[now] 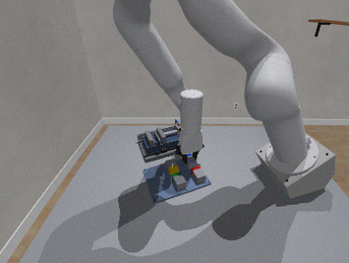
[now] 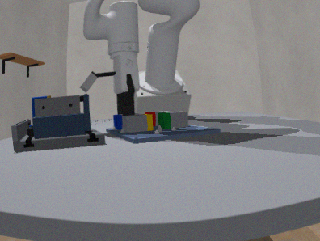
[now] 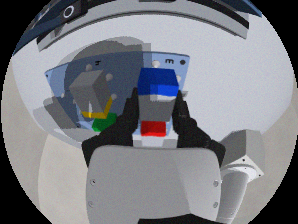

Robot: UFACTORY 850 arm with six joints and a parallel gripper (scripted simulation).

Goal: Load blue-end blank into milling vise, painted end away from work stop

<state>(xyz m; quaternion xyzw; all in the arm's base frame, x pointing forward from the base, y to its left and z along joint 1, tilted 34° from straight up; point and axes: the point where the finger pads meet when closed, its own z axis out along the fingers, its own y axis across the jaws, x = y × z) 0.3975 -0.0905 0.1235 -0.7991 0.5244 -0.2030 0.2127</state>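
Now: the red-ended blank 40 mm behind my hand, 80 mm to the left of it and 20 mm below it. The rest, counted from my hand: green-ended blank: 40 mm ahead, 120 mm to the left, 20 mm below; yellow-ended blank: 80 mm ahead, 40 mm to the left, 20 mm below; plate: 60 mm ahead, 80 mm to the left, 40 mm below.
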